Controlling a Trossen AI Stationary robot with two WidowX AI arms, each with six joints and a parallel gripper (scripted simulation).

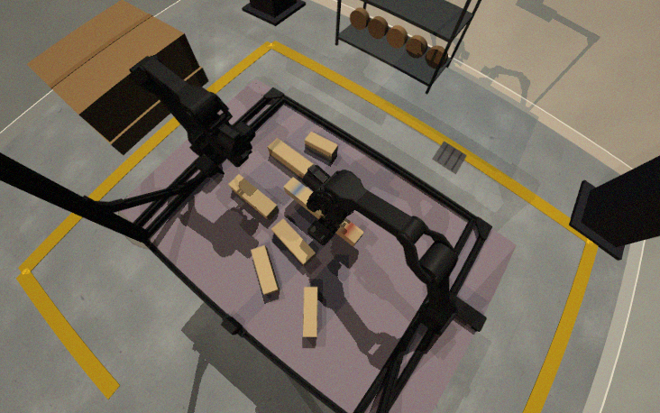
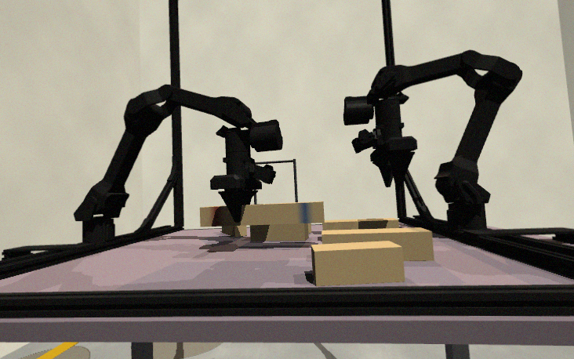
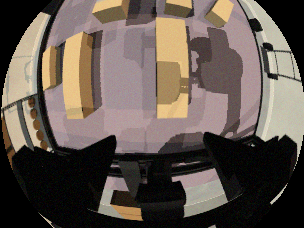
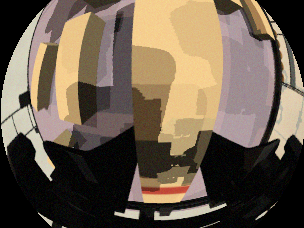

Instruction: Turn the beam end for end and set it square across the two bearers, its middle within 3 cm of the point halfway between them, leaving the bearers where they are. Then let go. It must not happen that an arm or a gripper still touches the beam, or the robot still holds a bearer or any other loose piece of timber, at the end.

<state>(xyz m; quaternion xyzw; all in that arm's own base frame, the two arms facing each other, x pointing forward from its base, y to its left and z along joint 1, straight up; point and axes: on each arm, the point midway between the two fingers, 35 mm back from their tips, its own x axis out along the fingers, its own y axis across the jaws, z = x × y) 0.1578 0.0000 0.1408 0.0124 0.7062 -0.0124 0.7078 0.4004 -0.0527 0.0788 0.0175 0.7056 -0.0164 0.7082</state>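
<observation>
Right now my right hand is 5 cm to the right of the beam and 2 cm above it.
</observation>
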